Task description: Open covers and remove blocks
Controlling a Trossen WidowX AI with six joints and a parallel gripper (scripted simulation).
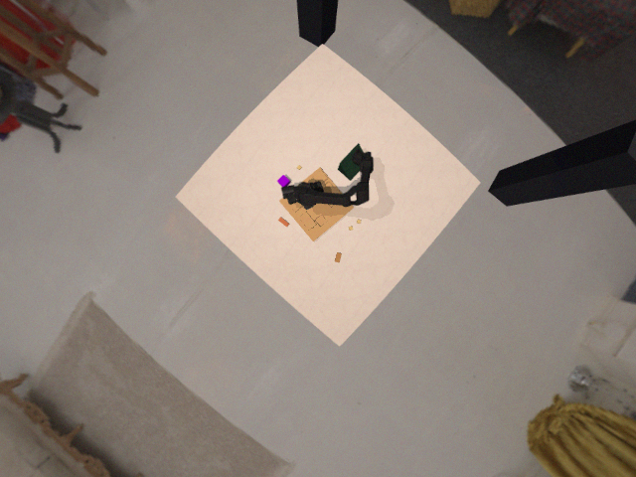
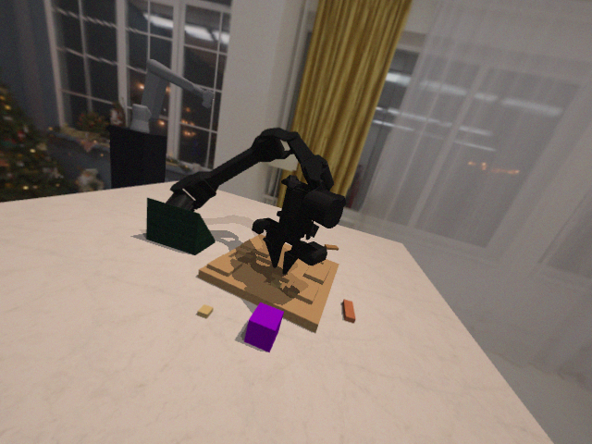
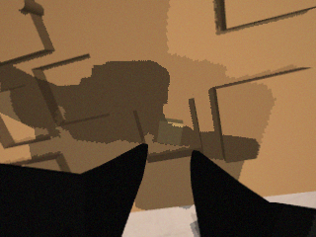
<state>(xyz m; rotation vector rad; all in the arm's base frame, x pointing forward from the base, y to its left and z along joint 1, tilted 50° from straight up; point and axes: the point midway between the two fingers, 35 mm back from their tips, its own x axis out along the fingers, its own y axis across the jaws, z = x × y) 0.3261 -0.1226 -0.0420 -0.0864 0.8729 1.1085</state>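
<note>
Now: the tan puzzle board 1 cm behind my gripper tip, 6 cm to the left of it and 3 cm below it. Also, from my gripper tip: purple cube 15 cm to the right, 3 cm below; then orange block 18 cm ahead, 2 cm to the right, 5 cm below.
</note>
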